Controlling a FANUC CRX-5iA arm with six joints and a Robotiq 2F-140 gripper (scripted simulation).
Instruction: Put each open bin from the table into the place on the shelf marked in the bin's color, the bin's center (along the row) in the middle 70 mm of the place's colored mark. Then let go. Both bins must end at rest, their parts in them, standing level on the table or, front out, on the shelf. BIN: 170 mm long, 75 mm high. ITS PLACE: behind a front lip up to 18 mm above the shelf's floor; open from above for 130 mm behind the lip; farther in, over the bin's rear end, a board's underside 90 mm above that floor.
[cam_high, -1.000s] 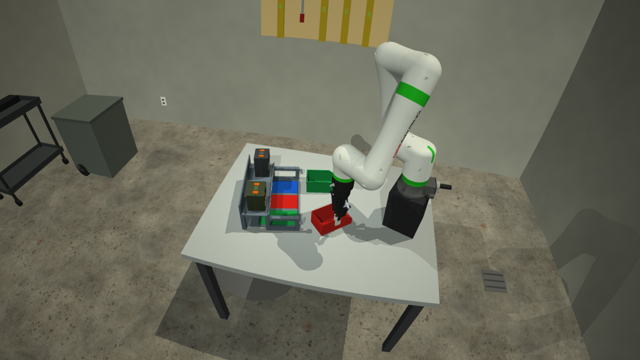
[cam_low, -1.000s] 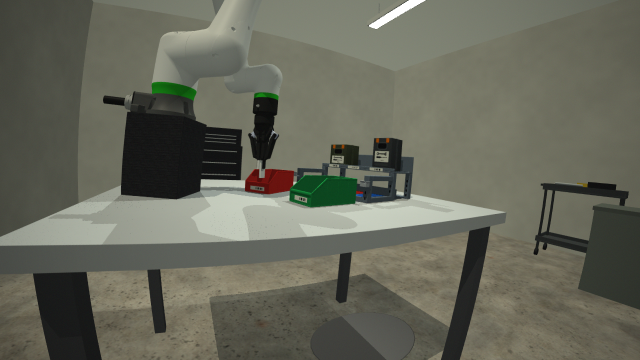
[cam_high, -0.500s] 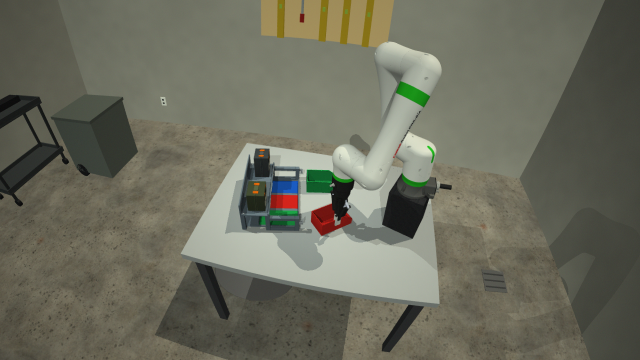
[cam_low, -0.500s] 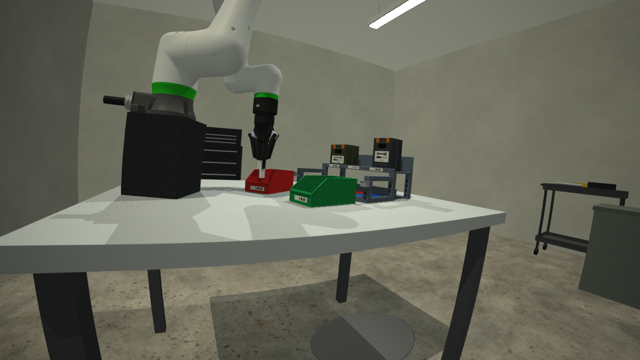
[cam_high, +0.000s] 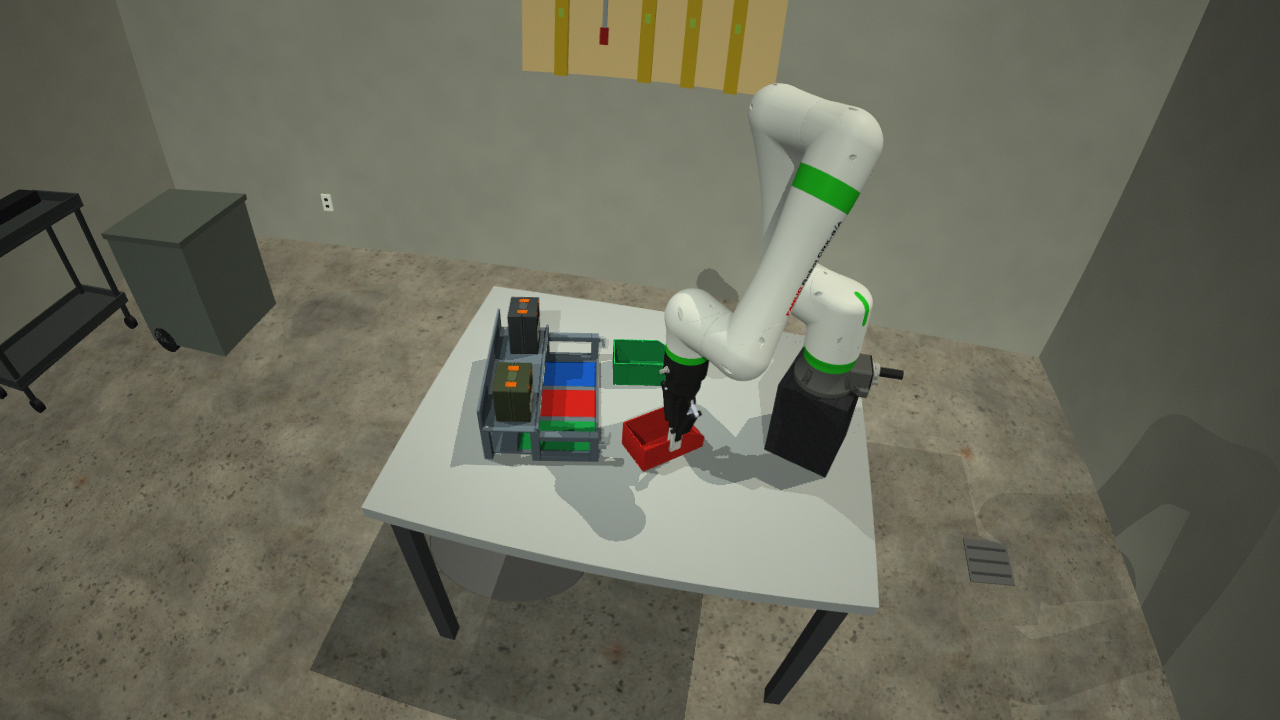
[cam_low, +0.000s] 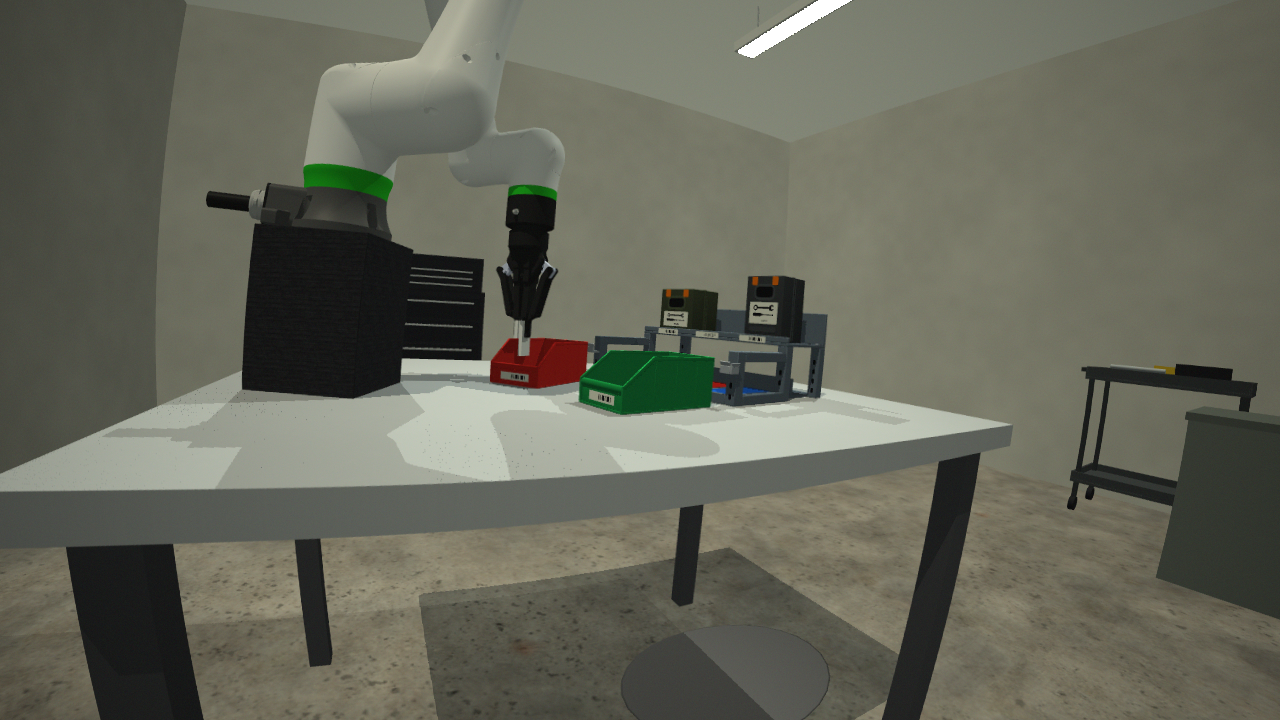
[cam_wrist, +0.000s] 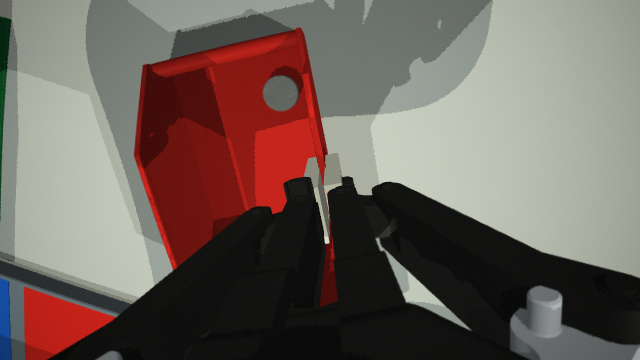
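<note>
Now: hand 4 cm to the left of the red bin, 4 cm above it and 3 cm short of it. Also, from my hand: green bin: 28 cm to the right, 13 cm ahead, 4 cm below.
</note>
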